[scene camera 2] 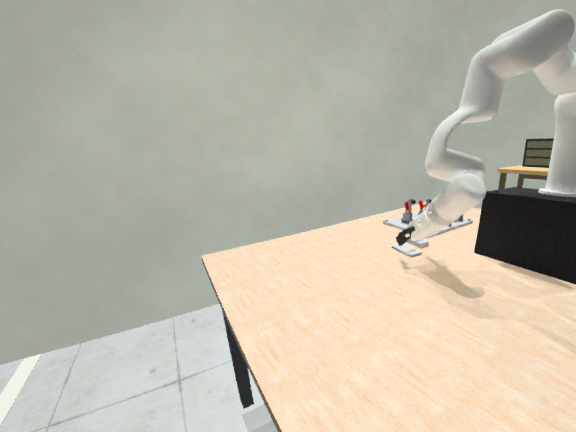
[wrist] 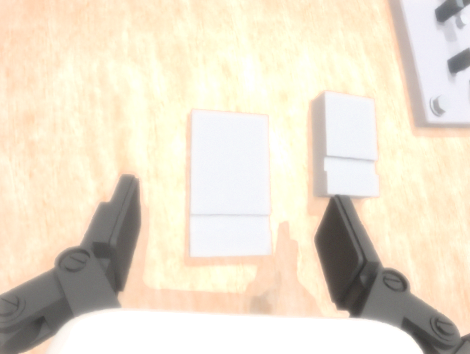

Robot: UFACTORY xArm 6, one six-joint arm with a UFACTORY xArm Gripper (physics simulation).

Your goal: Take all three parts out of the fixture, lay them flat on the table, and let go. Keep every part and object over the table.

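Seen in the pictures: gripper, fingertip midpoint: [scene camera 2: 409, 238] [wrist: 234, 208]; arm's base, link origin: [scene camera 2: 563, 194].
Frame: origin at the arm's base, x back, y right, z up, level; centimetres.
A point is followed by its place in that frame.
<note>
A wide light-grey stepped part [scene camera 2: 406, 250] @[z -18.8, x -34.4, y -32.9 cm] [wrist: 230, 165] @[z -18.9, x -36.2, y -31.3 cm] lies flat on the table. A narrower, thicker grey part [scene camera 2: 420, 243] @[z -18.1, x -33.2, y -25.5 cm] [wrist: 351, 127] @[z -17.9, x -36.6, y -22.7 cm] lies on the table to its right in the wrist view, with a gap between them. My gripper [scene camera 2: 400, 242] @[z -14.2, x -33.6, y -33.0 cm] [wrist: 234, 208] @[z -14.2, x -33.6, y -33.0 cm] is open and empty above the wide part, one finger on each side of it and apart from it. The right fingertip shows at the near end of the narrower part. The fixture plate [scene camera 2: 392, 222] @[z -18.4, x -53.9, y -9.8 cm] [wrist: 417, 60] @[z -18.3, x -40.9, y -13.8 cm] lies behind the parts, partly hidden by the arm in the scene view. I cannot make out a third part.
Red clamp handles [scene camera 2: 407, 205] @[z -10.4, x -49.3, y -6.0 cm] stand up on the fixture. The black robot base block [scene camera 2: 525, 235] @[z -10.1, x -5.8, y -18.1 cm] is at the right of the table [scene camera 2: 350, 320] @[z -19.9, x -25.1, y -71.8 cm]. The table's left edge drops to the tiled floor [scene camera 2: 125, 360]. A small wooden table stands behind the base.
</note>
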